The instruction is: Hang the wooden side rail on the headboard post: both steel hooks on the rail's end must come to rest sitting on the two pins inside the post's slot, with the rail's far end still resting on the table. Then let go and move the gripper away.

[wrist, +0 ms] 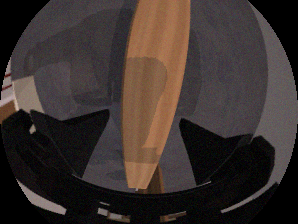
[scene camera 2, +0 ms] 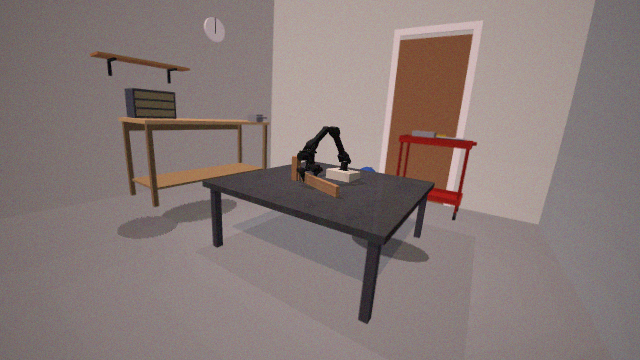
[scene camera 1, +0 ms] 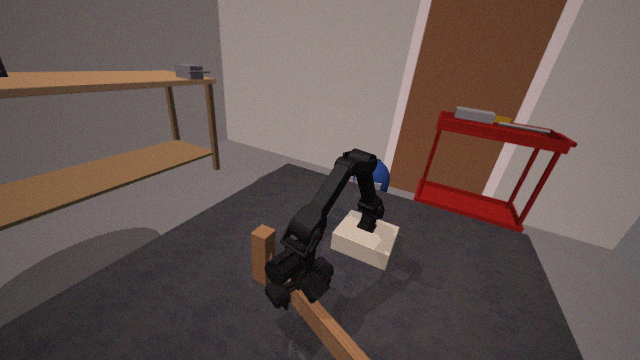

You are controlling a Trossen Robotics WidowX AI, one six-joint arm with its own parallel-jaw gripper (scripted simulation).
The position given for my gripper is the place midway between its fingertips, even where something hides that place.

My gripper (scene camera 1: 299, 300) is open and holds nothing.
My gripper shows as well in the wrist view (wrist: 145, 117).
